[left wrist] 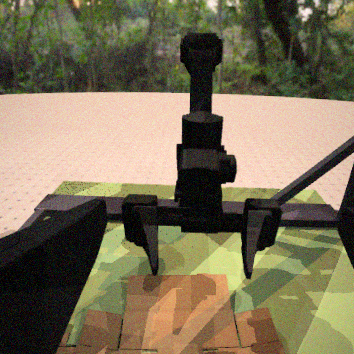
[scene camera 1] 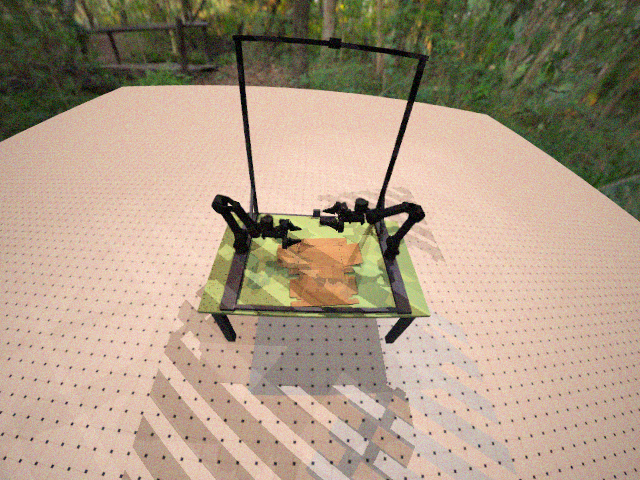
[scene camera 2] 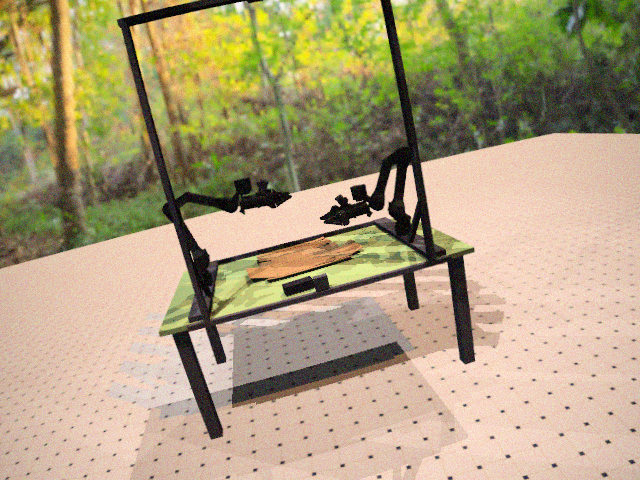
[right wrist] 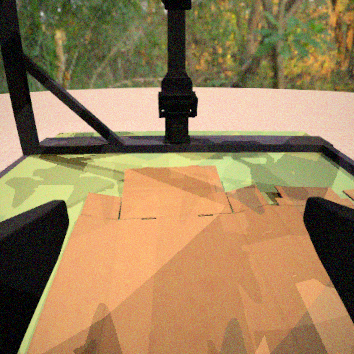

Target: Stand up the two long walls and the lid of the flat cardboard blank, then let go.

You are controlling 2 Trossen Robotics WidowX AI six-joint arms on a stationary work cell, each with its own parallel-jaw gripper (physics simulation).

One and the same spot on a black rail: (left wrist: pixel 293 214) is (scene camera 2: pixel 421 245).
